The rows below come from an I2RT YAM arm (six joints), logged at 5 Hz.
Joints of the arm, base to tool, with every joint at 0 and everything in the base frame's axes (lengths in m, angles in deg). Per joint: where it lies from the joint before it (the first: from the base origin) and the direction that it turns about. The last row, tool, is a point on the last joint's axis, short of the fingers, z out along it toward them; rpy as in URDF.
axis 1: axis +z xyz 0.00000 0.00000 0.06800
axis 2: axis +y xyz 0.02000 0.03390 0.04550
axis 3: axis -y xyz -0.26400 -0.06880 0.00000
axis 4: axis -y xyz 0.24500 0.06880 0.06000
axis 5: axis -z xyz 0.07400 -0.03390 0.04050
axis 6: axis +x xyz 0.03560 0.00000 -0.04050
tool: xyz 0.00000 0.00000 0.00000 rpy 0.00 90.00 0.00
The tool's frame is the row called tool.
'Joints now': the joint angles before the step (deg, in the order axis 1, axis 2, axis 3, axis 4, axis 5, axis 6). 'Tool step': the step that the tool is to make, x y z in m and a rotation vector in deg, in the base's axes. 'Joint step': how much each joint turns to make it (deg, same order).
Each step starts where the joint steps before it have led.
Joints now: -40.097 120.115 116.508 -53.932 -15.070 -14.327
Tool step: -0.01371 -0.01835 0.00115 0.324 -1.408 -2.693
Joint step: -2.929 0.001 0.002 0.961 -1.115 0.459
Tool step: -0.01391 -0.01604 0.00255 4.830 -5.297 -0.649
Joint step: -3.169 -0.022 -0.001 1.050 -7.344 2.032
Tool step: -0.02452 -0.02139 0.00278 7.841 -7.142 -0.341
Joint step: -4.808 0.021 -0.001 0.154 -11.213 2.646
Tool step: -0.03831 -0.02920 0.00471 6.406 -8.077 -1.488
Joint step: -6.689 0.000 0.000 0.939 -11.409 2.206
